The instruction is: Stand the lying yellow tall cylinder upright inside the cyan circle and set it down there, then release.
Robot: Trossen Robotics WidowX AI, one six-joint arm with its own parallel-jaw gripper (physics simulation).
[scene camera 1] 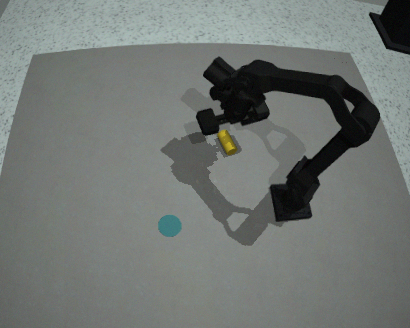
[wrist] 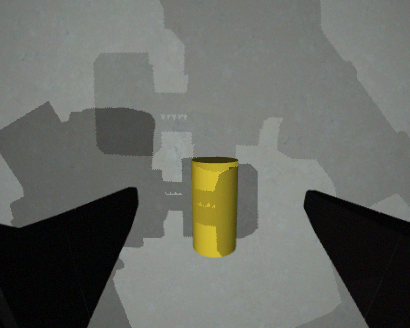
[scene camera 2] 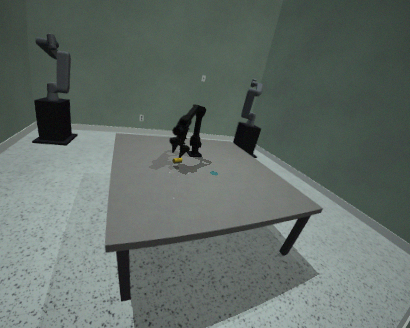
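Where they show: gripper, fingertip midpoint: (scene camera 1: 227,128) (wrist: 222,197) (scene camera 2: 176,155); arm's base, link origin: (scene camera 1: 293,202) (scene camera 2: 194,152).
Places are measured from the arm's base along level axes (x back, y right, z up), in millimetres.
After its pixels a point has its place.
Note:
The yellow tall cylinder (scene camera 1: 227,142) {y 166, x -184, z 16 mm} (scene camera 2: 177,160) {y 179, x -200, z 7 mm} (wrist: 215,210) {y 177, x -183, z 17 mm} lies on its side on the table. In the wrist view its length runs up and down the picture, between the two fingers as seen from above. My gripper (scene camera 1: 232,123) {y 194, x -189, z 43 mm} (scene camera 2: 177,154) {y 194, x -189, z 43 mm} (wrist: 222,197) {y 194, x -189, z 43 mm} is open and empty, its fingers wide apart on either side of the cylinder's line and above it. The cyan circle (scene camera 1: 170,226) {y -76, x -327, z -14 mm} (scene camera 2: 214,173) {y -75, x -333, z -14 mm} is a flat disc on the table, below and left of the cylinder in scene camera 1. It does not show in the wrist view.
The arm's base (scene camera 1: 291,202) {y -29, x -32, z 68 mm} (scene camera 2: 195,154) {y 3, x -41, z 2 mm} stands on the grey table (scene camera 1: 75,275) {y -231, x -562, z -15 mm} (scene camera 2: 210,210) {y 83, x -732, z -15 mm}, right of the cylinder in both scene views. Shadows of the arm fall around the cylinder. Two grey robot arms on black pedestals (scene camera 2: 53,120) (scene camera 2: 247,137) stand on the floor beyond the table.

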